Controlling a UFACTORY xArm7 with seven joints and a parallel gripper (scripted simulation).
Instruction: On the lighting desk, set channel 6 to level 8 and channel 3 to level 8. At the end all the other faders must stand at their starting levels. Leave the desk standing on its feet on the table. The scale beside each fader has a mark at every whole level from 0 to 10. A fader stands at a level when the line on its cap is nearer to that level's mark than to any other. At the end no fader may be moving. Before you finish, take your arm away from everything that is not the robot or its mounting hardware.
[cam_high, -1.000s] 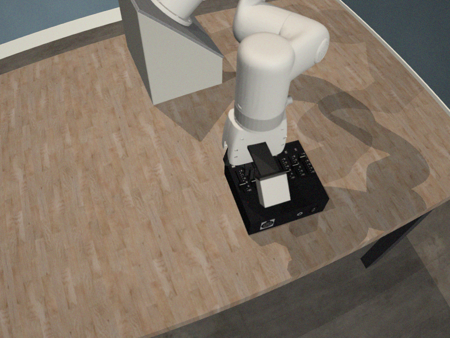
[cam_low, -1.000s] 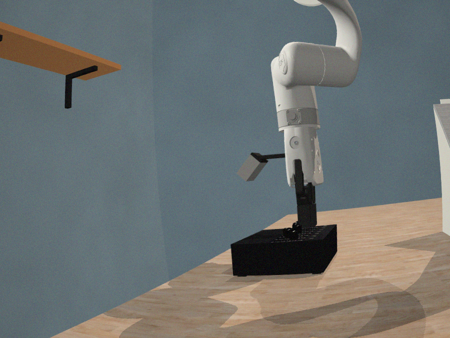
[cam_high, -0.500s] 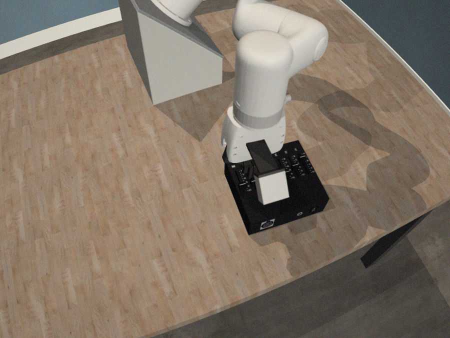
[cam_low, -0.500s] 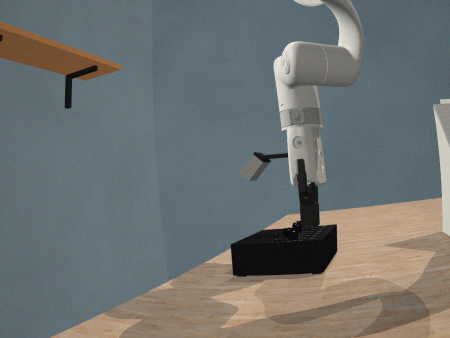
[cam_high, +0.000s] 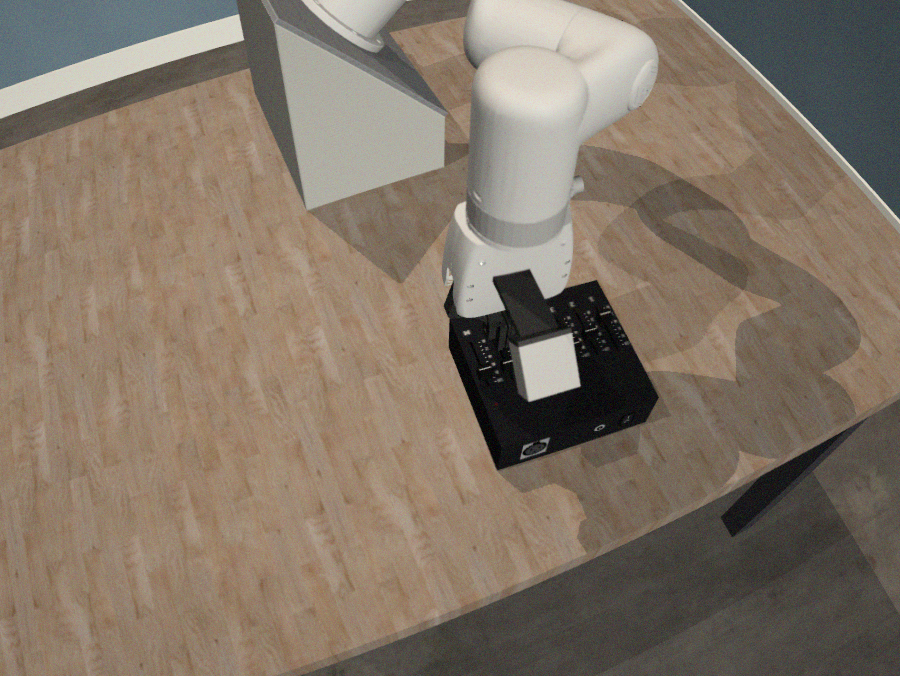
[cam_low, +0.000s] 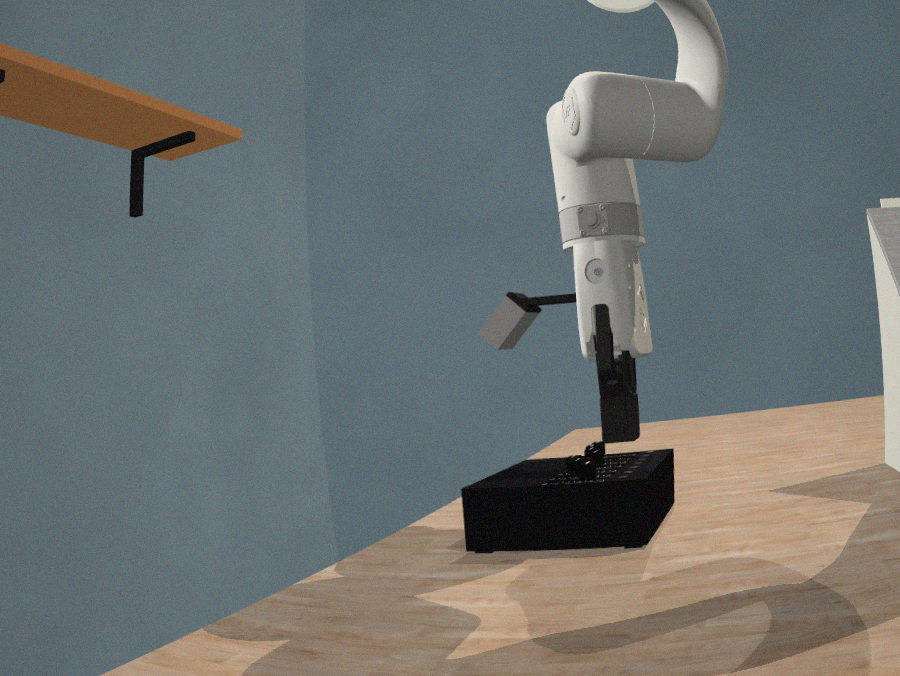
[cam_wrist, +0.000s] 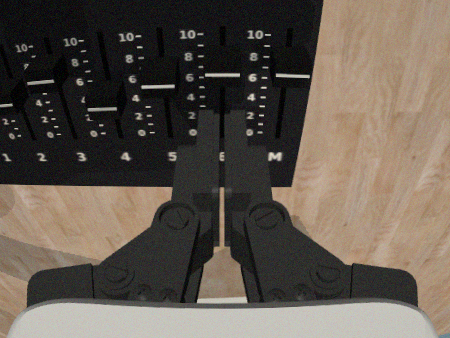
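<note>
The channel 6 fader cap is 30 mm ahead of my hand and 20 mm below it. From my hand the other things lie so: channel 3 fader cap 70 mm to the left, 30 mm ahead, 20 mm below; master fader cap 30 mm ahead, 20 mm to the right, 20 mm below; channel 5 fader cap 20 mm to the left, 20 mm below, 20 mm ahead.
</note>
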